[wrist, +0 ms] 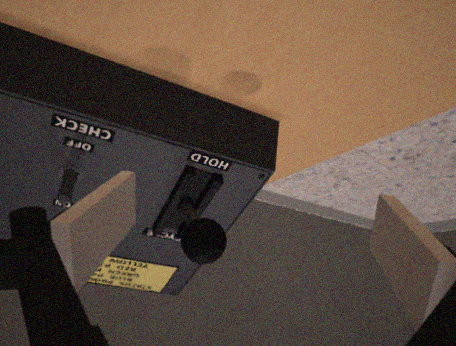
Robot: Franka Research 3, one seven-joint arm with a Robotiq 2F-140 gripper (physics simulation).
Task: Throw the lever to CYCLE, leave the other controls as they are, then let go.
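The lever, with a round black knob [203, 240], stands out from a dark slot in the panel [235, 187]. HOLD is printed at the slot's upper end and CYCLE, partly hidden by the knob, at its lower end. The knob overlaps the CYCLE end in this view; the lever's exact setting is hard to tell. My gripper [252, 209] is open and empty, its left finger over the panel between the CHECK switch and the lever, its right finger far to the right. The knob appears between the two fingers, nearer the left one, with no visible contact.
The CHECK toggle switch [68, 186], marked OFF and ON, is left of the lever, close to the left finger. A yellow label [145, 275] is on the panel's lower part, partly behind that finger. An orange-brown surface [350, 55] and a speckled pale surface [350, 170] lie beyond the panel.
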